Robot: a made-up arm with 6 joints.
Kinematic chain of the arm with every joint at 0, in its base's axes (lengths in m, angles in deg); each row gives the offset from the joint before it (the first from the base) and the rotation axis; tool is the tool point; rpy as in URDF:
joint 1: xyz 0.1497 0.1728 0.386 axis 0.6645 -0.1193 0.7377
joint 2: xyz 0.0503 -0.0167 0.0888 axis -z
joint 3: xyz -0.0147 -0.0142 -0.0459 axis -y
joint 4: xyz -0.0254 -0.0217 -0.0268 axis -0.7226 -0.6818 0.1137
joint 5: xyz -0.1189 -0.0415 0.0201 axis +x
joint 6: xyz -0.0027 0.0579 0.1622 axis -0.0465 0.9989 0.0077
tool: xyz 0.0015 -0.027 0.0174 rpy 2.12 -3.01 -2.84
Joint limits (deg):
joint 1: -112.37..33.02
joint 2: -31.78..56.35
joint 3: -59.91..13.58
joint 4: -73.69..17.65
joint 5: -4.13..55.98
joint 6: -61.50..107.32
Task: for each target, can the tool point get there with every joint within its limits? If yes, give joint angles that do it. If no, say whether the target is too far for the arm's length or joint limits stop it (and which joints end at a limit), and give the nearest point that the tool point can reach.
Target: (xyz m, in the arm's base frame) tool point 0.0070 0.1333 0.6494
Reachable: yes | joints -59.52 10.03 -19.42 -64.35 32.21 -46.16
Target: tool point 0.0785 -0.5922 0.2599
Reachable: no: too far | nearest point 0.1528 -0.1381 0.3706 | short by 0.473 m
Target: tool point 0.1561 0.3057 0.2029
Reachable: no: joint limits stop it (at a limit: joint 1, joint 2, joint 3, joint 4, joint 5, joint 6) | nearest point 0.2293 0.3759 0.2511 | short by 0.112 m
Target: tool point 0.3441 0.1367 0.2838
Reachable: no: joint limits stop it (at a limit: joint 1, joint 2, joint 3, joint 4, joint 5) | nearest point 0.3206 0.2295 0.2848 | short by 0.096 m
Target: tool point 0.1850 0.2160 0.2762
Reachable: no: joint limits stop it (at a limit: joint 1, joint 3, joint 4, joint 5, joint 6) | nearest point 0.2765 0.2828 0.2913 | short by 0.114 m
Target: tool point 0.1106 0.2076 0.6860
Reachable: yes | joints -88.34 -8.45 -35.65 -36.32 43.69 70.47
